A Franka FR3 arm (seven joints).
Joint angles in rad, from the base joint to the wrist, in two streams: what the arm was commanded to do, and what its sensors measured. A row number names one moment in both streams.
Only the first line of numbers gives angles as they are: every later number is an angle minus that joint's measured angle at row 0.
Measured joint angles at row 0: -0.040 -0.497 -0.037 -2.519 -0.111 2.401 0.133
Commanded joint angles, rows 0 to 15: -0.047 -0.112 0.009 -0.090 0.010 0.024 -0.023; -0.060 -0.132 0.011 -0.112 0.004 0.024 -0.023; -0.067 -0.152 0.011 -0.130 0.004 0.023 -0.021; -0.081 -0.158 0.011 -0.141 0.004 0.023 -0.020; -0.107 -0.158 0.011 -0.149 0.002 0.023 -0.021; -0.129 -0.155 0.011 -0.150 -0.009 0.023 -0.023; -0.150 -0.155 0.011 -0.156 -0.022 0.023 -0.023; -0.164 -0.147 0.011 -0.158 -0.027 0.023 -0.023; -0.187 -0.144 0.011 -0.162 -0.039 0.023 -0.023; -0.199 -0.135 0.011 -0.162 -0.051 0.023 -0.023; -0.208 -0.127 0.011 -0.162 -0.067 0.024 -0.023; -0.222 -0.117 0.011 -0.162 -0.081 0.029 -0.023; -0.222 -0.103 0.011 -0.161 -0.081 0.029 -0.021; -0.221 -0.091 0.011 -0.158 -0.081 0.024 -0.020; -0.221 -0.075 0.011 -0.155 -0.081 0.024 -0.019; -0.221 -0.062 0.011 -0.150 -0.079 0.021 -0.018
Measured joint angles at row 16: -0.203 -0.086 0.000 -0.159 -0.068 0.000 -0.014
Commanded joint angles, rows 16 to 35: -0.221 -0.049 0.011 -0.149 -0.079 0.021 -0.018; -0.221 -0.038 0.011 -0.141 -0.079 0.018 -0.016; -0.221 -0.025 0.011 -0.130 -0.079 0.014 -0.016; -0.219 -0.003 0.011 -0.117 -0.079 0.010 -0.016; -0.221 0.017 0.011 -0.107 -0.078 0.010 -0.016; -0.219 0.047 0.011 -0.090 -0.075 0.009 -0.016; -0.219 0.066 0.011 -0.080 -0.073 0.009 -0.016; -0.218 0.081 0.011 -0.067 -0.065 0.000 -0.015; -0.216 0.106 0.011 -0.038 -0.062 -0.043 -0.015; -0.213 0.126 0.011 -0.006 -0.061 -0.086 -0.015; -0.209 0.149 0.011 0.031 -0.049 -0.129 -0.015; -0.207 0.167 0.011 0.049 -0.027 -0.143 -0.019; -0.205 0.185 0.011 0.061 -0.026 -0.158 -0.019; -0.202 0.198 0.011 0.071 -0.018 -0.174 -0.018; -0.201 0.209 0.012 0.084 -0.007 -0.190 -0.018; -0.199 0.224 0.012 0.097 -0.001 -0.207 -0.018; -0.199 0.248 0.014 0.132 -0.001 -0.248 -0.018; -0.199 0.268 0.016 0.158 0.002 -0.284 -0.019; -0.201 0.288 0.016 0.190 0.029 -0.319 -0.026; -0.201 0.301 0.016 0.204 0.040 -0.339 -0.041
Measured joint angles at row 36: -0.202 0.248 0.011 0.103 -0.012 -0.248 -0.014
